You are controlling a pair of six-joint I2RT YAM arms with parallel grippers.
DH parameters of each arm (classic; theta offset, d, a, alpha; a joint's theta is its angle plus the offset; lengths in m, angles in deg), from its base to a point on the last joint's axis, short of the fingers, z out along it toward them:
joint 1: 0 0.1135 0.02 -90
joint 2: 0 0 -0.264 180
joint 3: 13.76 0 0.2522 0
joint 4: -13.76 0 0.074 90
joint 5: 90 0 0 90
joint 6: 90 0.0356 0 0
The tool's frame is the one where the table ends.
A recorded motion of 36 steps. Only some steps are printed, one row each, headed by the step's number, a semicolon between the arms.
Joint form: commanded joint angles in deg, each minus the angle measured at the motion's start. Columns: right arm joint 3, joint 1, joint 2, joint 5, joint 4, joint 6; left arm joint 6, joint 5, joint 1, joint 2, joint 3, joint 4.
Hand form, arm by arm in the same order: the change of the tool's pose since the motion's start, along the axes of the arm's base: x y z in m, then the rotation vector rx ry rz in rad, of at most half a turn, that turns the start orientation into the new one. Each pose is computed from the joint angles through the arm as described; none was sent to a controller.
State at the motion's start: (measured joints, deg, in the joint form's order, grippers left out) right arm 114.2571 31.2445 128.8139 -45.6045 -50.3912 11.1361; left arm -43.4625 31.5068 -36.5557 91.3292 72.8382 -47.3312
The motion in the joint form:
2: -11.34 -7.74 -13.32 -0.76 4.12 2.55; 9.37 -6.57 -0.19 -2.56 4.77 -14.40
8: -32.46 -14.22 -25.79 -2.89 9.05 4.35; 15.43 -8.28 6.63 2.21 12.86 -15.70
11: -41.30 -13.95 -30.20 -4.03 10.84 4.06; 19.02 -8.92 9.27 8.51 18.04 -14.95
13: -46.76 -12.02 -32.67 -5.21 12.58 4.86; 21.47 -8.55 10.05 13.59 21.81 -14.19
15: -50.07 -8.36 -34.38 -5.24 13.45 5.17; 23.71 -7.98 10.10 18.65 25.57 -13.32
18: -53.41 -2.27 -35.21 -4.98 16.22 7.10; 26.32 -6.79 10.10 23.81 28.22 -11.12
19: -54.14 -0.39 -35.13 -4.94 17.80 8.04; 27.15 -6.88 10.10 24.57 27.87 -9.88
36: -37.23 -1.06 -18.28 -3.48 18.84 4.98; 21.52 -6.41 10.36 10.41 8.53 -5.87
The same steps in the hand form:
2: -0.0065 -0.0727 0.0466 0.0576 -0.0541 -0.1561; -0.0167 0.0156 0.0259 0.1539 -0.0576 -0.0979
8: -0.0465 -0.1353 0.0252 0.0566 0.0408 -0.2722; 0.0260 0.0328 0.0408 0.1653 -0.1518 -0.0542
11: -0.0735 -0.1414 0.0083 0.0532 0.0866 -0.2570; 0.0594 0.0327 0.0321 0.1829 -0.1814 -0.0579
13: -0.0938 -0.1356 -0.0034 0.0579 0.1265 -0.2236; 0.0815 0.0267 0.0211 0.1834 -0.1928 -0.0830
15: -0.1130 -0.1207 -0.0099 0.0478 0.1440 -0.1635; 0.1010 0.0171 0.0083 0.1782 -0.2040 -0.1182
18: -0.1364 -0.0948 -0.0201 0.0342 0.1664 -0.0797; 0.1199 0.0069 -0.0118 0.1618 -0.2175 -0.1618
19: -0.1419 -0.0862 -0.0230 0.0357 0.1680 -0.0566; 0.1229 0.0054 -0.0181 0.1625 -0.2282 -0.1732
36: -0.0723 -0.0506 -0.0388 0.0351 0.0974 -0.0462; 0.0651 0.0357 -0.0204 0.1628 -0.1510 -0.0915

